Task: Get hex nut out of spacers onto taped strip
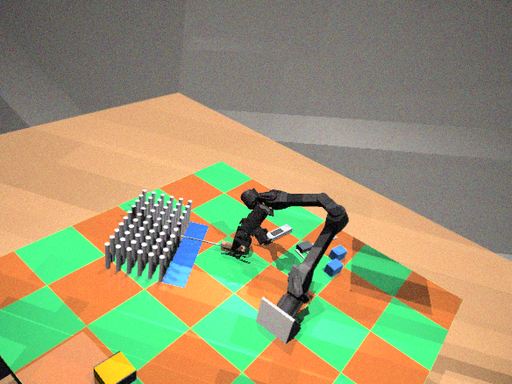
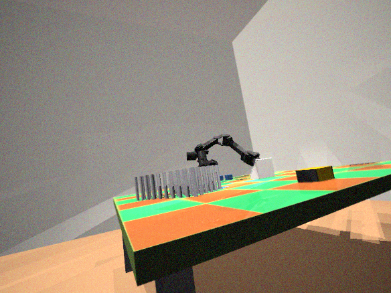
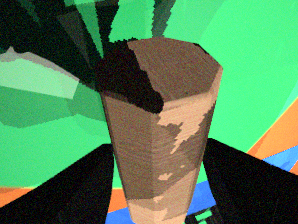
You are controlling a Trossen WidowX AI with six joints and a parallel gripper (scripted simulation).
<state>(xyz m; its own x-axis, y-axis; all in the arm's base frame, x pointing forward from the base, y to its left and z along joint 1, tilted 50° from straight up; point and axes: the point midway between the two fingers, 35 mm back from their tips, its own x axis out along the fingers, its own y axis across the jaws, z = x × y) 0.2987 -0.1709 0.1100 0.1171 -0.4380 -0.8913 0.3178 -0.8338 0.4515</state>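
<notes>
Right now my gripper tip is 14 cm short of the blue taped strip, 10 cm to the right of it and 4 cm above it. Round my gripper tip: black block 3 cm behind, 62 cm to the left, 1 cm below; then hex nut 31 cm ahead, 13 cm to the left, 3 cm below; then thin metal rod 10 cm ahead, 4 cm to the left.
</notes>
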